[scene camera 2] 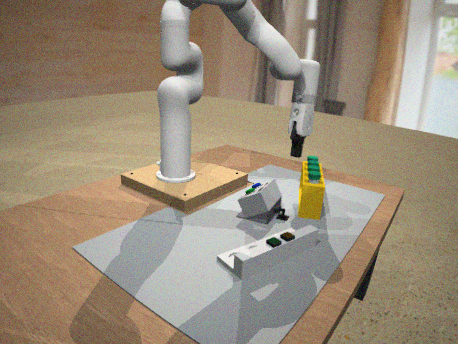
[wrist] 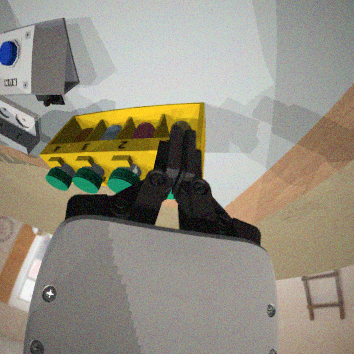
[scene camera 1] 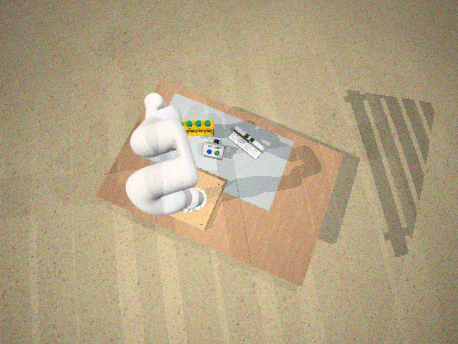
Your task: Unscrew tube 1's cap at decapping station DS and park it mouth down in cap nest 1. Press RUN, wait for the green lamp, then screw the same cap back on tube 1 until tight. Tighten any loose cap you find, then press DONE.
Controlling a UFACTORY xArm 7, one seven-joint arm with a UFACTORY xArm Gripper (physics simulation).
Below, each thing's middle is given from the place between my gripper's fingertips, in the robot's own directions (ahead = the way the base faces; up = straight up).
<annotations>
The grey button box [scene camera 2: 260, 203] is 40 mm ahead of my hand, 220 mm to the right of it and 70 mm below it.
</annotations>
